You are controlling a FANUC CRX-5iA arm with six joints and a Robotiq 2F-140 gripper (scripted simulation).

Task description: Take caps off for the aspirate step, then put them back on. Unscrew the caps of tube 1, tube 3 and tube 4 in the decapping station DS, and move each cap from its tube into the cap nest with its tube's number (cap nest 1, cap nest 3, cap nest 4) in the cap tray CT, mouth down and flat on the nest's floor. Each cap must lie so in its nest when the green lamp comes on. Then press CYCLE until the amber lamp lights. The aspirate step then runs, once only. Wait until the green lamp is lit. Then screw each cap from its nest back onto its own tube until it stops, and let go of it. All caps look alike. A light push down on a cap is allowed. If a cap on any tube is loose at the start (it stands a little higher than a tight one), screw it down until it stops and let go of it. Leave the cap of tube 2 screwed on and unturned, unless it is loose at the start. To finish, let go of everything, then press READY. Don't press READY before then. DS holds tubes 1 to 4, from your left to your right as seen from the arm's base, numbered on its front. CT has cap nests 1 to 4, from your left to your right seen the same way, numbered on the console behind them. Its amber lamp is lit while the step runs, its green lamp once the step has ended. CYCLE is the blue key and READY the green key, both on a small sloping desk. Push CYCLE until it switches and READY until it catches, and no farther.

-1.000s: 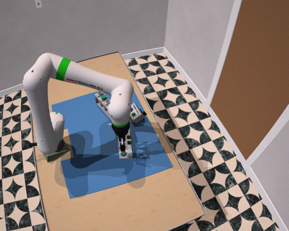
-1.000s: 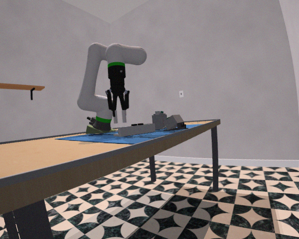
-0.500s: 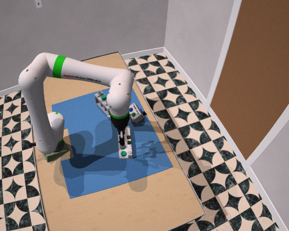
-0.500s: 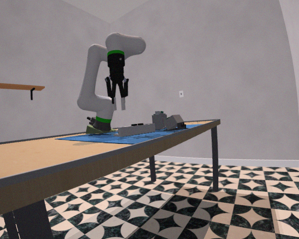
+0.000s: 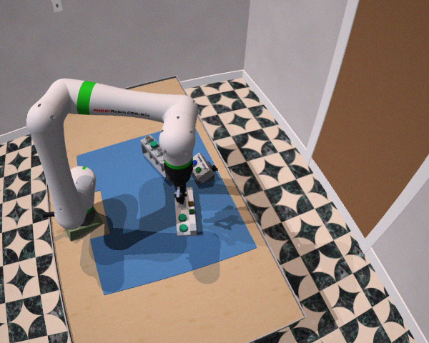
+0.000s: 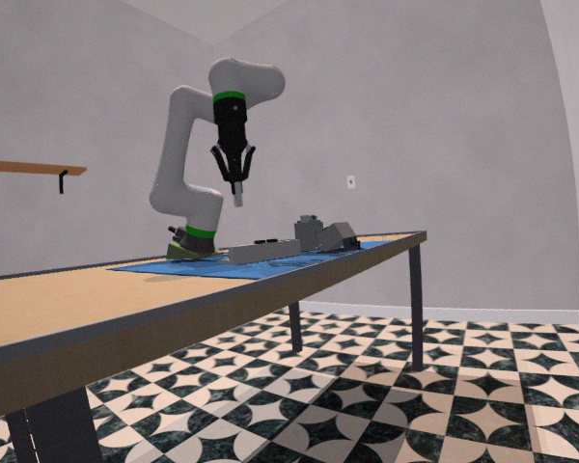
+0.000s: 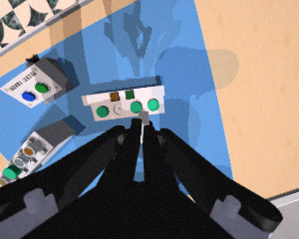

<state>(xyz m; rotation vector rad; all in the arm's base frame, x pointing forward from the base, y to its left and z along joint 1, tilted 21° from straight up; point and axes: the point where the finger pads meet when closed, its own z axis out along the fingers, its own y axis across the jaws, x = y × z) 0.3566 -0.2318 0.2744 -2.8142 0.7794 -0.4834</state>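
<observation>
Now: the blue cycle key 250 mm to the left of my hand, 160 mm ahead of it and 120 mm below it. Round my hand: sloping key desk (230 mm to the left, 170 mm ahead, 130 mm below); green ready key (210 mm to the left, 160 mm ahead, 120 mm below).
</observation>
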